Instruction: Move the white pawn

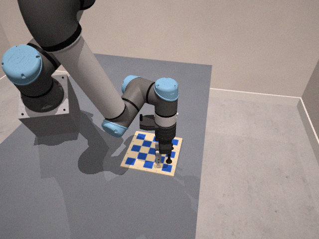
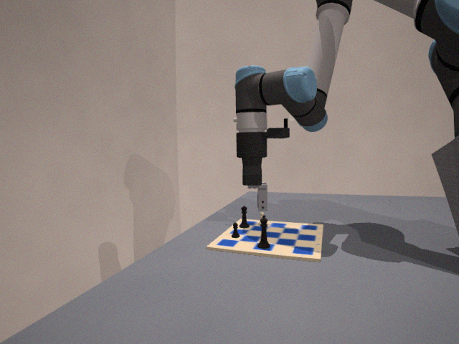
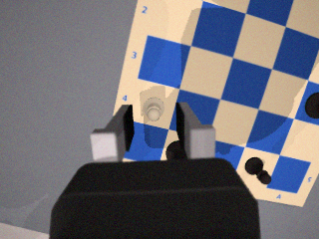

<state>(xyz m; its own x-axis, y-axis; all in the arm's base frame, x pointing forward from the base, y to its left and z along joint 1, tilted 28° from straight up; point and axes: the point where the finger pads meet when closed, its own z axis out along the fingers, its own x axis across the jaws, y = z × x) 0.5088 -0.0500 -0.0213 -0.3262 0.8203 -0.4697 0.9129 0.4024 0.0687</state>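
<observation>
The white pawn is 40 mm below my hand. From my hand the other things lie so: black pawn (110 mm to the left, 40 mm below, 30 mm ahead); chessboard (70 mm to the left, 60 mm below, 40 mm behind); queen (40 mm ahead, 30 mm to the left, 30 mm below).
</observation>
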